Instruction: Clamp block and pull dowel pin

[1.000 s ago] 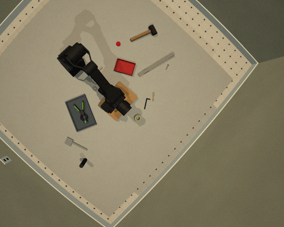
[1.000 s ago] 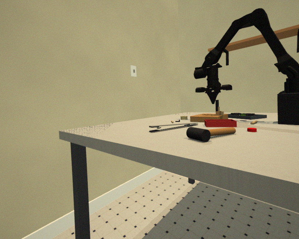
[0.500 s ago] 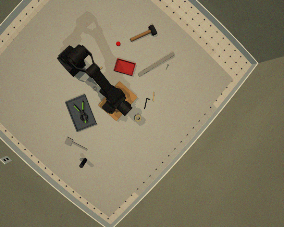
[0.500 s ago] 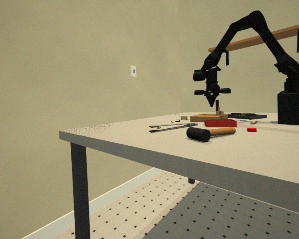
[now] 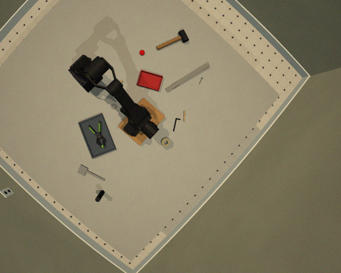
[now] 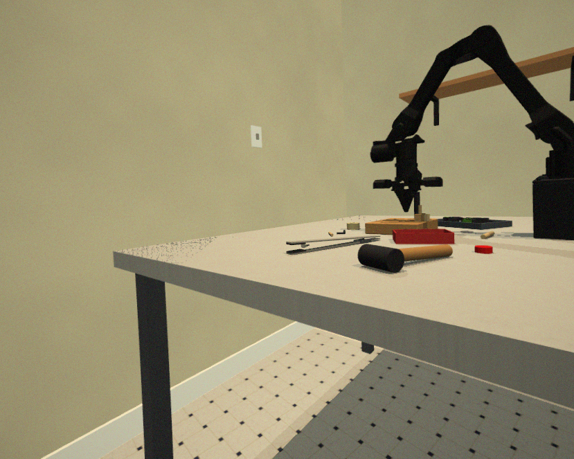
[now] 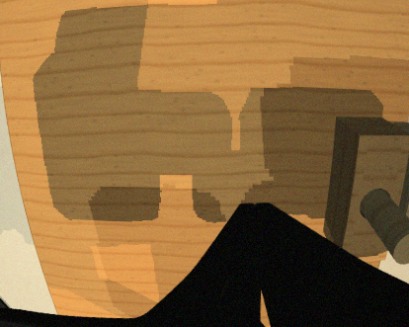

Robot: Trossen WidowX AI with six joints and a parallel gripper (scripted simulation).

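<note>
The dowel pin lies 4 cm below my hand and 4 cm behind it. The rest, counted from my hand: small wooden block: 5 cm below, 4 cm behind; then wooden board: 8 cm below, 1 cm to the right, 1 cm ahead; then bench stop: 6 cm behind, 5 cm below.
</note>
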